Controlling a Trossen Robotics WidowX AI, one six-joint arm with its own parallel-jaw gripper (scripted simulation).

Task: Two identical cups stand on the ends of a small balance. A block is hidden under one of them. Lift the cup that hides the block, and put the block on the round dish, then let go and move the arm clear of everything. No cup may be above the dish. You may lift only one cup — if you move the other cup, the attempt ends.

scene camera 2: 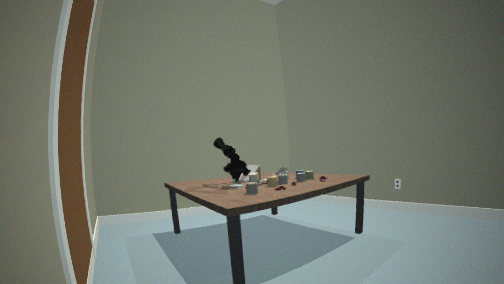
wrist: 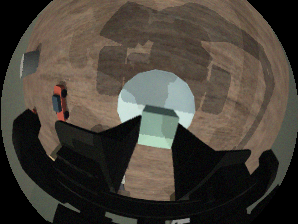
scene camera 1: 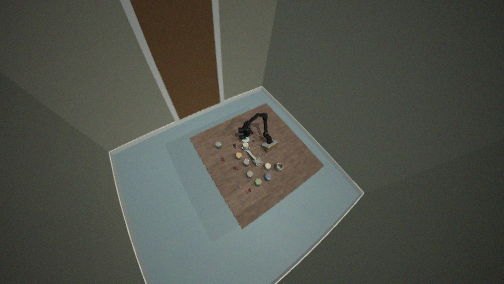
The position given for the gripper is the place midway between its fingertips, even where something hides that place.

The gripper (wrist: 157, 122) holds a pale green block (wrist: 159, 125). Further things: a round dish (wrist: 163, 89).
